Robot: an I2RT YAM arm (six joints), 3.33 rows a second.
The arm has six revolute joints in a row. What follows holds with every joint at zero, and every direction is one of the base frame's.
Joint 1 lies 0.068 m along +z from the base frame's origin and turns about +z.
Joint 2 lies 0.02 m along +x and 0.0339 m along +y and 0.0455 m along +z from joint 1 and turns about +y.
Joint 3 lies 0.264 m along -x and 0.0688 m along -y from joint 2 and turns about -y.
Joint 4 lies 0.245 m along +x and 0.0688 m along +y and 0.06 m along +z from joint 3 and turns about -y.
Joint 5 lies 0.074 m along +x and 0.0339 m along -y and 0.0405 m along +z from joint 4 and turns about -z.
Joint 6 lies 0.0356 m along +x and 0.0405 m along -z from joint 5 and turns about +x.
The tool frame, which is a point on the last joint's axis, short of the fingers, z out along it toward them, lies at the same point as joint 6; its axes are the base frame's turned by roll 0, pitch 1.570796 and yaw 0 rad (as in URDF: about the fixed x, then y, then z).
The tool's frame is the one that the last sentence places.
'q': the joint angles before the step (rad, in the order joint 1, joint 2, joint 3, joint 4, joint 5, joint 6). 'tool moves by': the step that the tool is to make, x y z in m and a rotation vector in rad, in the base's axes. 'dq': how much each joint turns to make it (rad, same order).
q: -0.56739, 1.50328, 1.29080, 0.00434, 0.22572, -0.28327
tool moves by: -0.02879, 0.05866, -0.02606, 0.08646, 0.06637, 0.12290
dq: 0.10834, -0.20010, -0.22325, -0.08518, -0.02524, 0.03829
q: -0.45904, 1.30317, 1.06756, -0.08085, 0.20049, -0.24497
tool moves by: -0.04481, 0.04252, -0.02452, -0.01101, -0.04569, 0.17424
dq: 0.05763, -0.25025, -0.26743, 0.06691, -0.11430, -0.02511
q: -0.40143, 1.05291, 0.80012, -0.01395, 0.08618, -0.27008
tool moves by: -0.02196, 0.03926, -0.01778, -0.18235, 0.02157, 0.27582
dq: 0.10978, -0.16314, -0.15731, 0.04166, -0.11896, -0.21319
